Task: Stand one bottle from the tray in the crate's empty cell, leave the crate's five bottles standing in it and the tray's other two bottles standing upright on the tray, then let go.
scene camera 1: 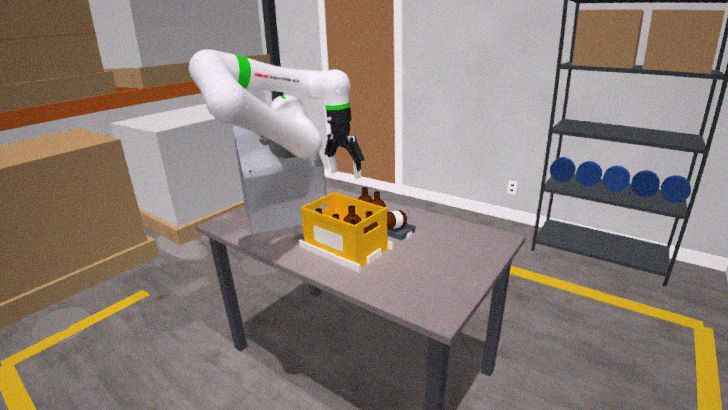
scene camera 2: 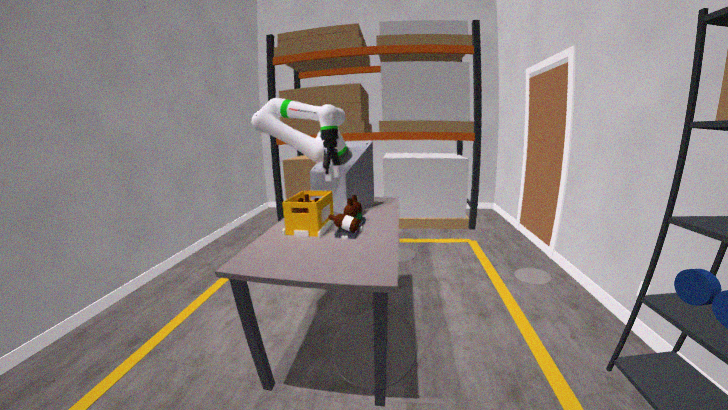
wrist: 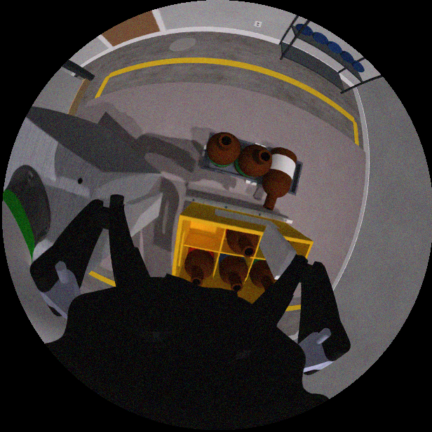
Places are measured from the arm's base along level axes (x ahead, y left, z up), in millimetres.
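Pixels of known places: gripper, fingertip midpoint: point(scene camera 1: 346, 175) point(scene camera 2: 333, 179); arm's base, origin of the base link: point(scene camera 2: 342, 158).
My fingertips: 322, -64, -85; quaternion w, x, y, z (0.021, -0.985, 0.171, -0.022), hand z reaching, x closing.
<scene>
Ahead of a thing's pixels: the offset from my fingertips to its top centre, as dx, dy, dz. "*": to the spot under its first point. Level surfaces: height alone.
The yellow crate {+50, -136, -78} point(scene camera 1: 351, 248) point(scene camera 2: 300, 222) point(wrist: 200, 212) stands on the table. In the wrist view its empty cell point(wrist: 204, 236) is at the upper left; four brown bottles show in other cells, and the fifth is hidden. On the dark tray {* +222, +54, -252} point(scene camera 1: 402, 233) point(wrist: 297, 178), two bottles point(wrist: 223, 150) point(wrist: 254, 161) stand upright. A third, white-labelled bottle {+162, +39, -155} point(scene camera 1: 397, 219) point(scene camera 2: 348, 223) point(wrist: 283, 164) lies on its side across the tray's end, neck toward the crate. My gripper point(scene camera 1: 344, 169) point(scene camera 2: 331, 174) point(wrist: 211, 219) is open and empty, high above the crate and tray area.
White rails {+22, -231, -223} point(scene camera 1: 331, 256) border the crate's foot on the table {dz -253} point(scene camera 1: 433, 275) point(scene camera 2: 305, 259). The grey robot pedestal point(scene camera 1: 285, 196) stands beside the crate. A dark shelf rack point(scene camera 1: 547, 152) is far off at the right in scene camera 1.
</scene>
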